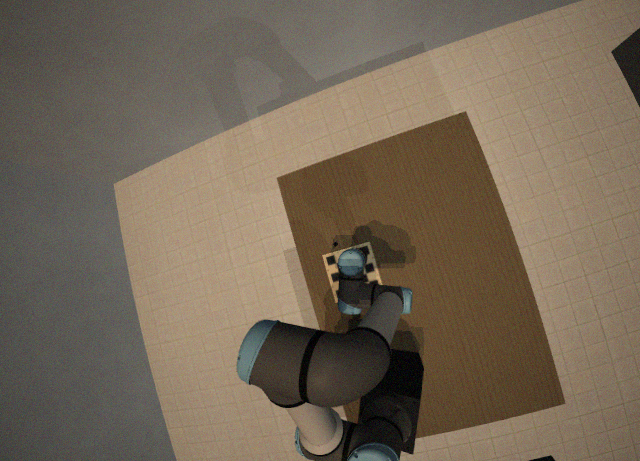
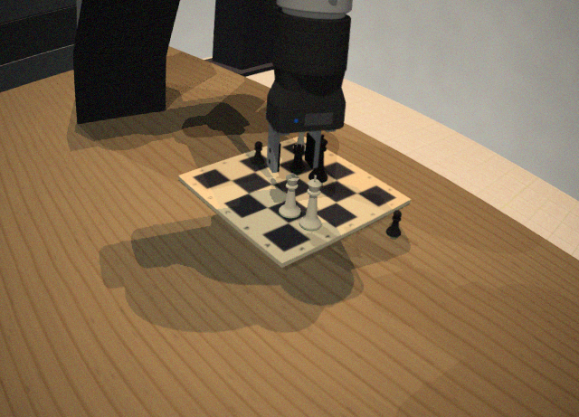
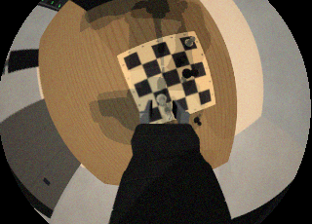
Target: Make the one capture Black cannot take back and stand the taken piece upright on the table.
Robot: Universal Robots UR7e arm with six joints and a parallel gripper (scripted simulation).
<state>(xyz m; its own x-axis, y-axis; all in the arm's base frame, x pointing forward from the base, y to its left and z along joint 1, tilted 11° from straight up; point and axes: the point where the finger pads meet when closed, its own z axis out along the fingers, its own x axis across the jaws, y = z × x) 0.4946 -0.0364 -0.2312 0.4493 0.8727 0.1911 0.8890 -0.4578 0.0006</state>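
The white queen lies 5 cm below my hand. From my hand the other things lie so: white king: 3 cm ahead, 5 cm below; then chessboard: 3 cm behind, 5 cm to the left, 8 cm below; then tall black piece: 3 cm behind, 9 cm to the left, 5 cm below.
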